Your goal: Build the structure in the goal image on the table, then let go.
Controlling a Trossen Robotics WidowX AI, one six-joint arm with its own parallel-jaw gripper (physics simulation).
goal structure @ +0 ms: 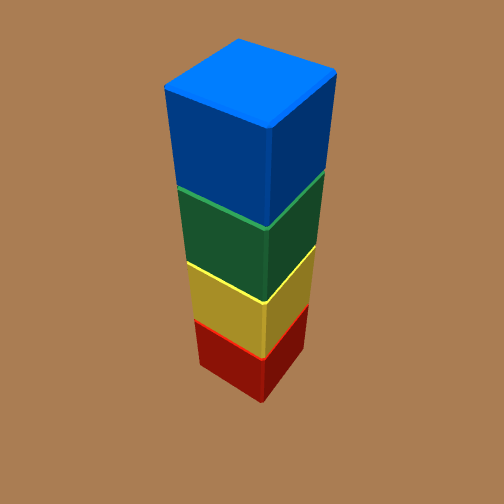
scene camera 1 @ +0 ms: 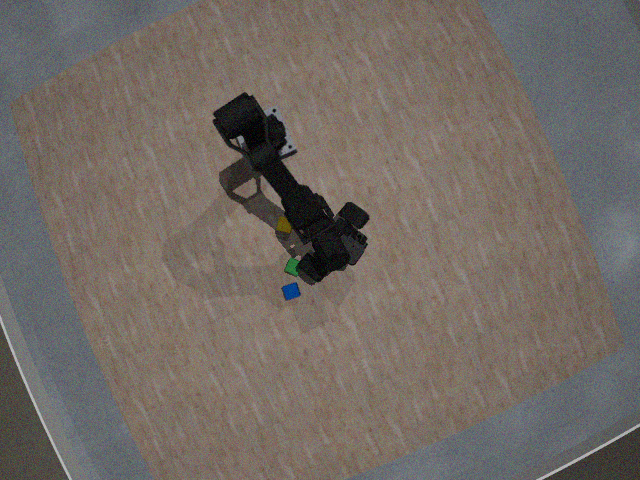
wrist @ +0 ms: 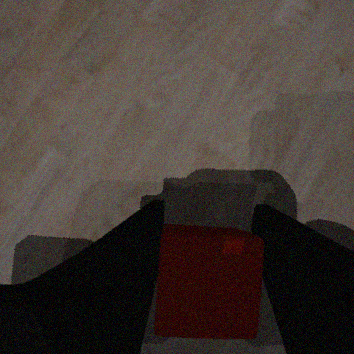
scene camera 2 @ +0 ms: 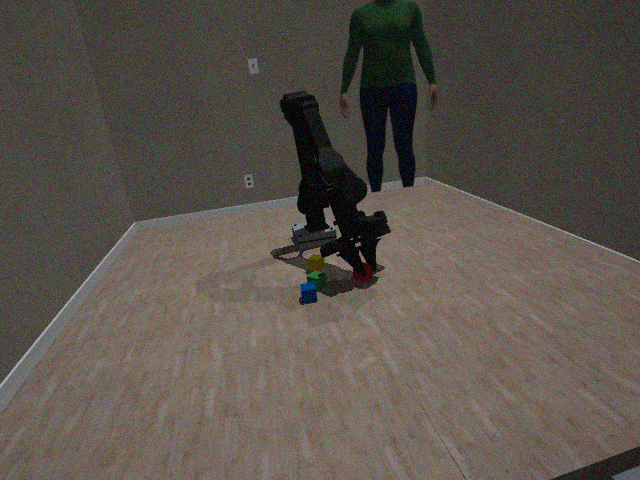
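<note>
My gripper (scene camera 2: 363, 271) (wrist: 209, 225) is shut on a red cube (scene camera 2: 363, 272) (wrist: 208, 281) and holds it at or just above the table, to the right of the other cubes. In the overhead view the arm hides the red cube. A yellow cube (scene camera 1: 283, 224) (scene camera 2: 315, 262), a green cube (scene camera 1: 291, 266) (scene camera 2: 316, 278) and a blue cube (scene camera 1: 290, 290) (scene camera 2: 309, 292) stand in a short row on the wooden table (scene camera 1: 439, 258) (scene camera 2: 413, 361). The green cube lies just left of the gripper in the overhead view.
The arm's base (scene camera 1: 281, 139) (scene camera 2: 312, 232) stands behind the cubes. A person in a green top (scene camera 2: 387, 77) stands beyond the table's far edge. The table's white rim (scene camera 2: 67, 310) runs along the left side.
</note>
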